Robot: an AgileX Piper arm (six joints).
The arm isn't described. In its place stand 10 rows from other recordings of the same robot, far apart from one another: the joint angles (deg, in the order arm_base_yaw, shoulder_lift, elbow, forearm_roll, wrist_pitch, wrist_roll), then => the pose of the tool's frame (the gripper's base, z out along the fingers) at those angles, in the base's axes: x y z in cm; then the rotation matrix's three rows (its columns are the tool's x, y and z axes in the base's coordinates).
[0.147, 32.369, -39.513, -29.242, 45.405, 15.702] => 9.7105 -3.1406 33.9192; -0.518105 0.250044 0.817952; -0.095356 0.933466 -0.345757; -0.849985 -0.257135 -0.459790
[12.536, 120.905, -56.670, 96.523, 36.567, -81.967] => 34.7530 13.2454 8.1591; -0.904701 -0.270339 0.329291; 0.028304 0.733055 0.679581; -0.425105 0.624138 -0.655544
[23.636, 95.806, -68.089, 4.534, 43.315, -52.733] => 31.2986 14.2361 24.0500; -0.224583 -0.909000 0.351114; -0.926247 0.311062 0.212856; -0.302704 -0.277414 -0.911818
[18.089, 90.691, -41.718, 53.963, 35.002, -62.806] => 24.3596 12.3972 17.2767; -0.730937 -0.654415 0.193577; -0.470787 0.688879 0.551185; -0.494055 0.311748 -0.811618
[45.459, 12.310, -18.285, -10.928, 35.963, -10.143] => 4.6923 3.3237 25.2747; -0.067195 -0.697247 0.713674; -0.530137 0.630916 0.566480; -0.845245 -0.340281 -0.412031
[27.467, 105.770, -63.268, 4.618, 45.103, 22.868] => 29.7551 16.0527 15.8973; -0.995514 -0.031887 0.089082; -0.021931 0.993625 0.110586; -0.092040 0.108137 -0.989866
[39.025, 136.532, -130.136, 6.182, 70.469, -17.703] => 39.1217 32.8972 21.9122; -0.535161 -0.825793 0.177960; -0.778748 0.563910 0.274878; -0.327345 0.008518 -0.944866
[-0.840, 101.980, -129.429, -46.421, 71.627, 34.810] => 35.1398 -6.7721 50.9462; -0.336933 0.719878 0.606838; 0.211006 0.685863 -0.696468; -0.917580 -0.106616 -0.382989
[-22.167, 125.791, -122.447, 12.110, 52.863, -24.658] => 47.1985 -17.5863 28.9377; -0.764490 0.048814 0.642785; -0.004712 0.996679 -0.081293; -0.644619 -0.065177 -0.761721
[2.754, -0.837, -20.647, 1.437, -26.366, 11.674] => -1.3266 -0.1653 36.1489; 0.766472 -0.218818 0.603854; 0.261413 0.965061 0.017897; -0.586672 0.144137 0.796894
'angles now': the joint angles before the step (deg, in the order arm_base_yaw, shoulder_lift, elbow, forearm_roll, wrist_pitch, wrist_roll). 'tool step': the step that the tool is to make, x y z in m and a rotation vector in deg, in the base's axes. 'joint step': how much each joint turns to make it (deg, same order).
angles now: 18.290 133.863 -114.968 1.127 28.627 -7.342
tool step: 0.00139 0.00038 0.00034 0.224 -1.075 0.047
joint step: 0.000 0.116 -0.003 -0.060 -1.204 -0.082
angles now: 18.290 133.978 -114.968 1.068 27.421 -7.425
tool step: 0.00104 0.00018 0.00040 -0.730 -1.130 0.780
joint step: 0.000 0.073 0.000 -0.188 -0.908 -1.141
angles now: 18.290 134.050 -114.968 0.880 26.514 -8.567
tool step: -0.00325 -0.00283 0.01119 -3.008 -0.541 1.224
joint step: 0.000 -1.423 -0.001 -2.267 1.851 -1.082
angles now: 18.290 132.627 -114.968 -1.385 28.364 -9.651
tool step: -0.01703 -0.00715 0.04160 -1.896 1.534 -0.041
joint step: 0.001 -5.463 0.002 -1.298 7.517 0.004
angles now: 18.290 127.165 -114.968 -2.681 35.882 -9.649
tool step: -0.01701 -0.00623 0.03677 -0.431 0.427 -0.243
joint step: 0.000 -4.755 -0.114 -0.255 5.416 0.000
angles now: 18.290 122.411 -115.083 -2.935 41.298 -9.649
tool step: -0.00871 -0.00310 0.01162 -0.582 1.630 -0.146
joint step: 0.000 -1.769 -0.056 0.000 3.558 -0.051
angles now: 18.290 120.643 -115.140 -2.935 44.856 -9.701
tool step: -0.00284 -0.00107 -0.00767 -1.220 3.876 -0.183
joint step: 0.001 0.404 0.063 0.060 3.601 0.000
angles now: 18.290 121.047 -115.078 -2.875 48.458 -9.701
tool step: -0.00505 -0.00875 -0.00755 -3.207 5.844 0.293
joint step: -0.729 0.177 0.000 -0.219 6.310 -1.694
